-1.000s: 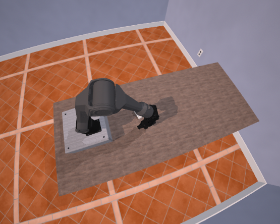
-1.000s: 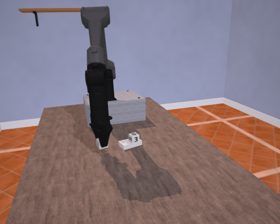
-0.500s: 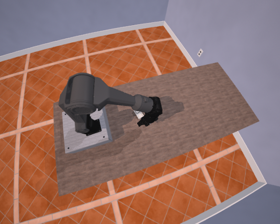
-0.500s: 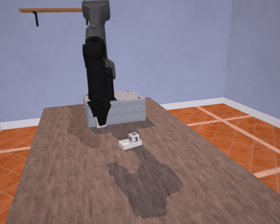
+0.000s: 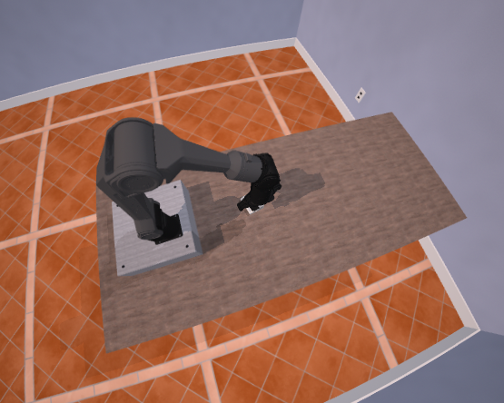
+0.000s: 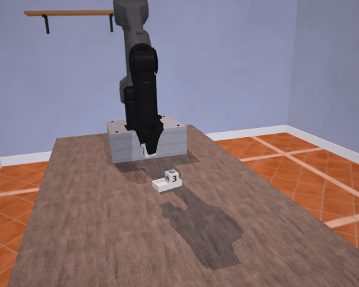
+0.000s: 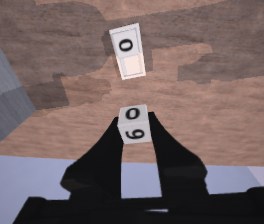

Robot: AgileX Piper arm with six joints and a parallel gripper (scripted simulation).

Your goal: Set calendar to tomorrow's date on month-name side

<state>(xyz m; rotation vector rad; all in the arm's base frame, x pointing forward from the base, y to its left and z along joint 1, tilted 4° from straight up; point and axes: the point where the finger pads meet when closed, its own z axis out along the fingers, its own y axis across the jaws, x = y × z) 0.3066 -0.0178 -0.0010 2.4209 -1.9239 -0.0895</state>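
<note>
Now: the white calendar tray 11 cm below my hand, 5 cm to the left of it and 1 cm behind it.
</note>
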